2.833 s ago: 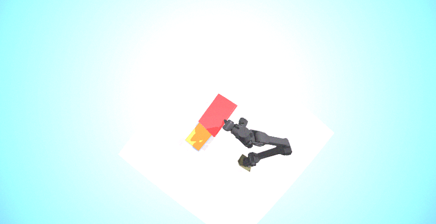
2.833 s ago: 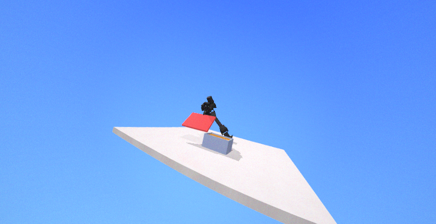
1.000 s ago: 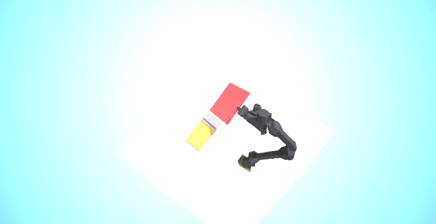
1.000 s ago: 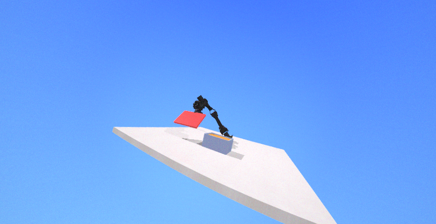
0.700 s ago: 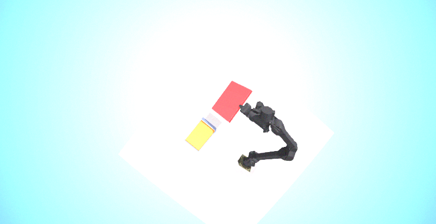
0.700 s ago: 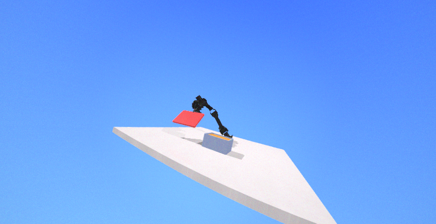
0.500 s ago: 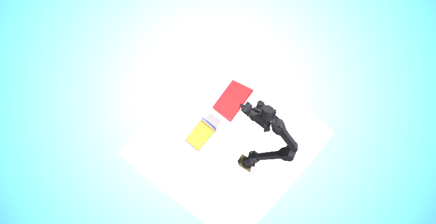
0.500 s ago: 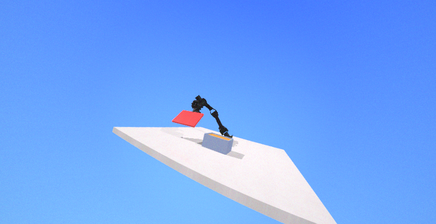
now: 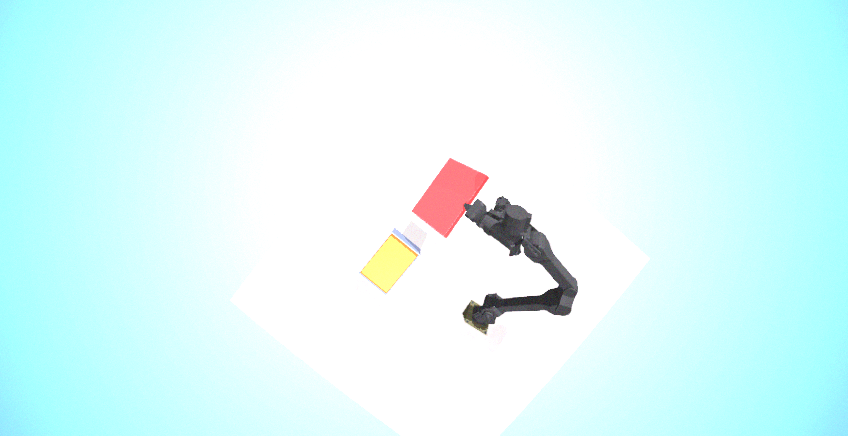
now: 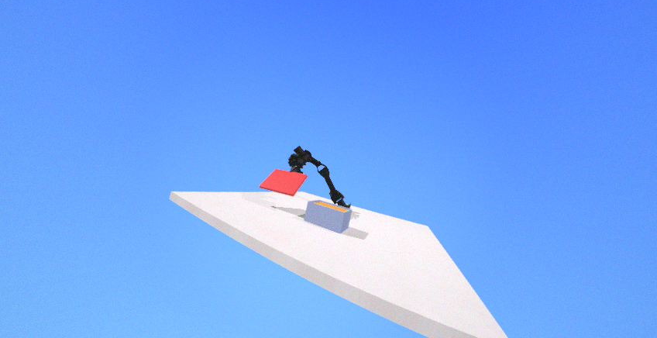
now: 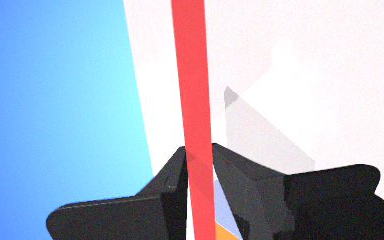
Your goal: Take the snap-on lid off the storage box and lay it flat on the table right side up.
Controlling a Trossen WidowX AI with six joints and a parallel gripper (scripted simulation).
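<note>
Now: the red lid 6 cm ahead of my gripper tip and 5 cm below it. From my gripper tip the other things lie so: storage box (12 cm ahead, 33 cm to the left, 16 cm below).
</note>
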